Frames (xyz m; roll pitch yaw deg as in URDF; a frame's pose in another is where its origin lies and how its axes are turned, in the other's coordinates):
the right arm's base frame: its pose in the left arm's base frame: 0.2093 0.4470 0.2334 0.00 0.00 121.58
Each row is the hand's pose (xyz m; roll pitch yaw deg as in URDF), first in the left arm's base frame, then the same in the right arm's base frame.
Working: the left arm's base frame: its pose in the right arm's base frame: -0.2712 0.4124 -0.2334 0.00 0.00 -121.58

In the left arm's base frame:
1: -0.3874 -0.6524 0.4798 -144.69 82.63 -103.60
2: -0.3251 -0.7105 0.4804 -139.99 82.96 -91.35
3: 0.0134 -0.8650 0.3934 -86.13 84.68 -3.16
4: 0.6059 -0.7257 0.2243 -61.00 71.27 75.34
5: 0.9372 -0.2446 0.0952 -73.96 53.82 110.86
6: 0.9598 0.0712 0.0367 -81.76 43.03 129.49
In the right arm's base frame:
1: -0.6241 1.0841 0.2464 -144.69 82.63 134.82
2: -0.7062 1.0614 0.2470 -139.99 82.96 147.07
3: -1.0151 0.8540 0.1600 -86.13 84.68 -124.74
4: -1.2067 0.2763 -0.0091 -61.00 71.27 -46.24
5: -0.9704 -0.2579 -0.1382 -73.96 53.82 -10.72
6: -0.7132 -0.4426 -0.1967 -81.76 43.03 7.91

